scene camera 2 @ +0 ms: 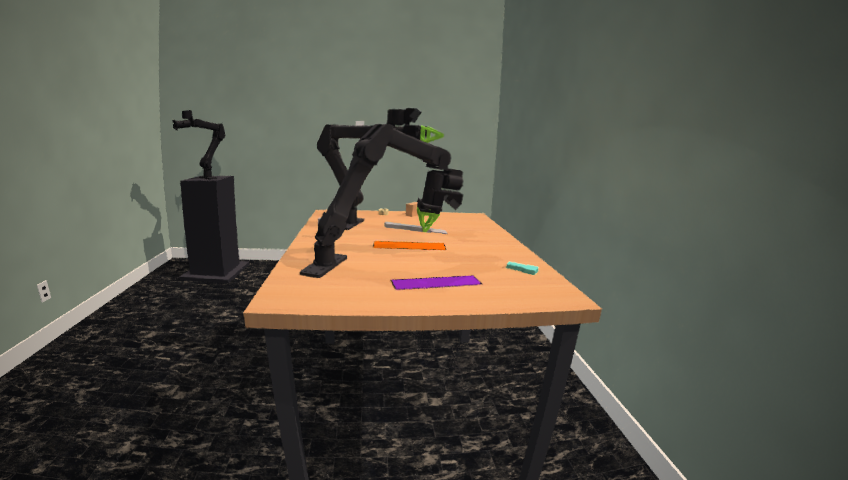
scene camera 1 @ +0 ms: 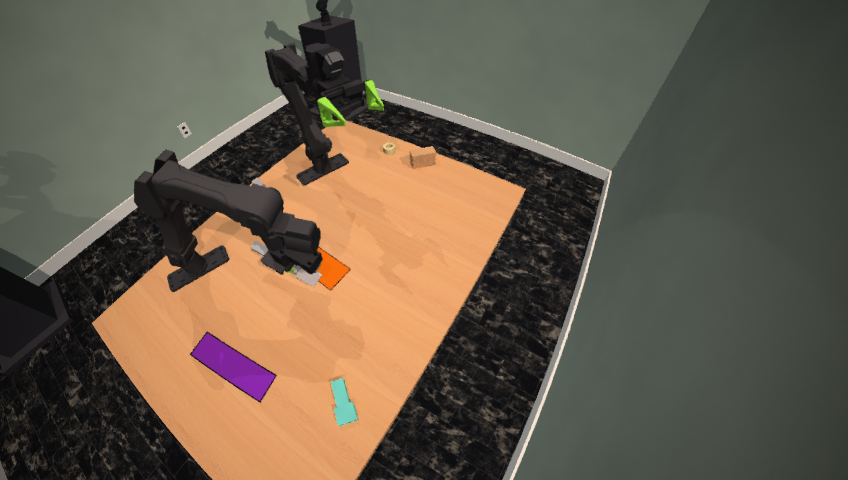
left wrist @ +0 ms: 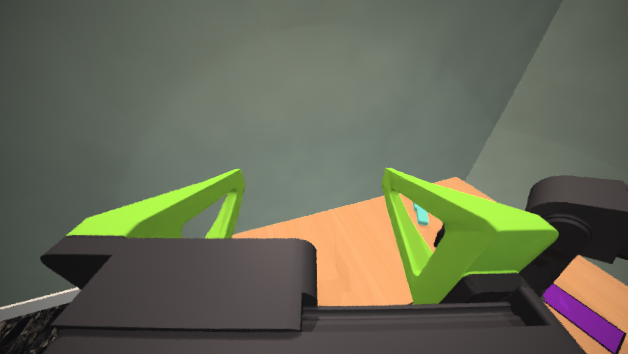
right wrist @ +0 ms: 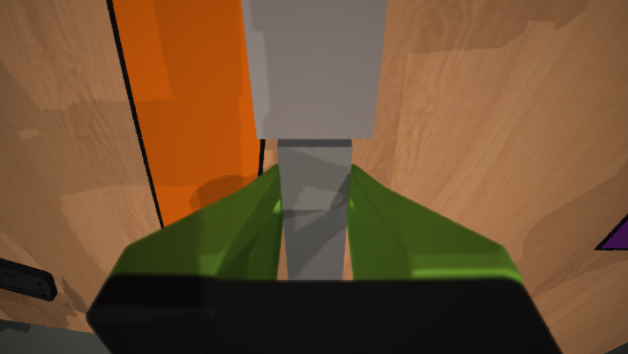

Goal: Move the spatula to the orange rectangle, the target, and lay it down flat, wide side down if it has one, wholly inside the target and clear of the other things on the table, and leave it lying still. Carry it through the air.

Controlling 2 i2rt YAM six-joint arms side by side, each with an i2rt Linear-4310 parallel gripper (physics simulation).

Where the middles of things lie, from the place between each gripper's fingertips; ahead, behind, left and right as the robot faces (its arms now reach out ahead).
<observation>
Right now the orange rectangle (scene camera 1: 332, 270) is 80 mm below my right hand, 70 mm to the left of it and 50 mm behind it. From my right hand the other things lie so: purple rectangle (scene camera 1: 245, 374): 290 mm to the right, 80 mm below, 30 mm ahead; then teal paddle-shaped object (scene camera 1: 345, 412): 320 mm ahead, 160 mm to the right, 70 mm below.
I see the orange rectangle 11 cm behind my left hand, 20 cm to the right of it and 41 cm below it. The rest, counted from my left hand: purple rectangle (4 cm behind, 56 cm to the right, 41 cm below); teal paddle-shaped object (25 cm ahead, 44 cm to the right, 40 cm below).
</observation>
